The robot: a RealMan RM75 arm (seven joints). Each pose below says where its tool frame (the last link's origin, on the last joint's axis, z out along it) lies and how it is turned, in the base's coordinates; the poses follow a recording.
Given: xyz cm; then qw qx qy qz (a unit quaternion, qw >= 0).
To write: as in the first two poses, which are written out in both.
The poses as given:
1: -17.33 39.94 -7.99 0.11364 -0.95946 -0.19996 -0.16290
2: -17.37 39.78 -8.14 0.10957 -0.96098 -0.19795 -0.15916
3: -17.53 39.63 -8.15 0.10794 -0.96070 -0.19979 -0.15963
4: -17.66 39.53 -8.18 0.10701 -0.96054 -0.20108 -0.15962
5: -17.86 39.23 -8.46 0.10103 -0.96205 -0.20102 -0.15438
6: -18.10 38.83 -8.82 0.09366 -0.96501 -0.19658 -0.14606
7: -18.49 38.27 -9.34 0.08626 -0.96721 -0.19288 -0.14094
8: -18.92 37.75 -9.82 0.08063 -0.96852 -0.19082 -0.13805
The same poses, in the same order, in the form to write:
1:
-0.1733 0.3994 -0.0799
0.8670 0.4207 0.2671
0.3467 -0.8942 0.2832
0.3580 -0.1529 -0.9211

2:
-0.1737 0.3978 -0.0814
0.8710 0.4153 0.2625
0.3456 -0.8976 0.2736
0.3493 -0.1476 -0.9253

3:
-0.1753 0.3963 -0.0815
0.8692 0.4183 0.2636
0.3494 -0.8969 0.2712
0.3498 -0.1436 -0.9257

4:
-0.1766 0.3953 -0.0818
0.8682 0.4205 0.2636
0.3521 -0.8962 0.2698
0.3497 -0.1414 -0.9261

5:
-0.1786 0.3923 -0.0846
0.8715 0.4180 0.2564
0.3556 -0.8988 0.2565
0.3377 -0.1323 -0.9319

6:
-0.1810 0.3883 -0.0882
0.8800 0.4068 0.2451
0.3520 -0.9052 0.2382
0.3187 -0.1233 -0.9398

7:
-0.1849 0.3827 -0.0934
0.8859 0.3974 0.2394
0.3488 -0.9107 0.2212
0.3059 -0.1125 -0.9454

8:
-0.1892 0.3775 -0.0982
0.8891 0.3919 0.2366
0.3474 -0.9142 0.2089
0.2982 -0.1035 -0.9489

